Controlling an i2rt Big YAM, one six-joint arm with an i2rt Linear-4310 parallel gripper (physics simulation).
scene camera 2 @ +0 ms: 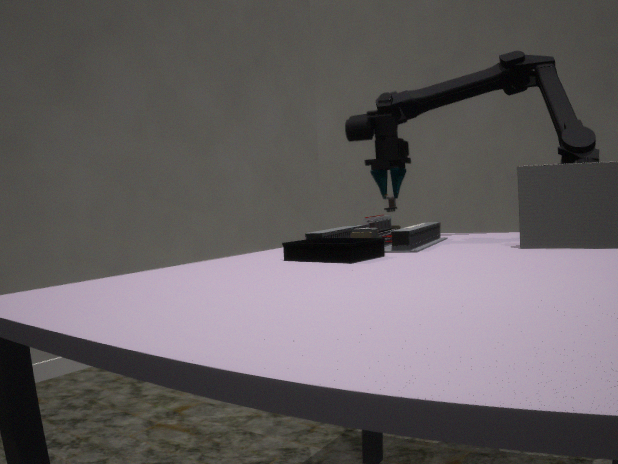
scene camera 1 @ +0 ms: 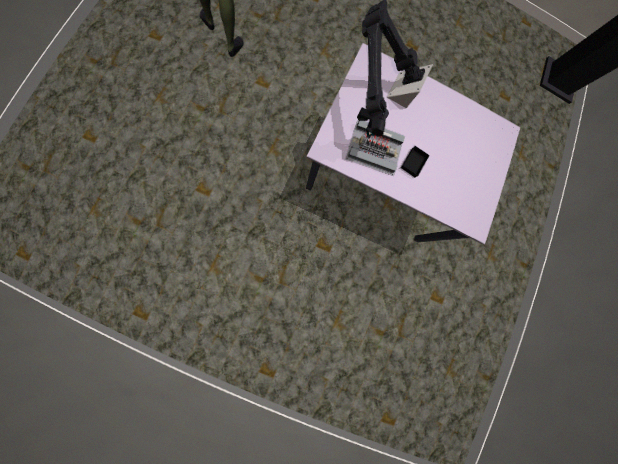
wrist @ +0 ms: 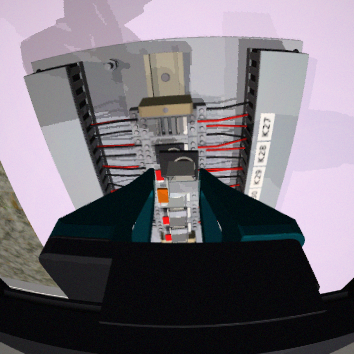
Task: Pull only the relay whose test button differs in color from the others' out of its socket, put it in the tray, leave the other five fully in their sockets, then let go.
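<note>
My gripper is shut on a relay. The relay has a dark casing and an orange test button. Scene camera 2 shows it hanging upright, with a gap above the socket row. An exposed socket shows beside the tan end block, near the K27 label. Red test buttons show on relays in the row below; the fingers and held relay hide part of that row. The black tray stands on the table beside the panel, away from the gripper.
Grey wire ducts flank the sockets, with red and black wires running between. The tan end block stands at the row's end. The arm's mount stands behind. A person's legs show beyond the table.
</note>
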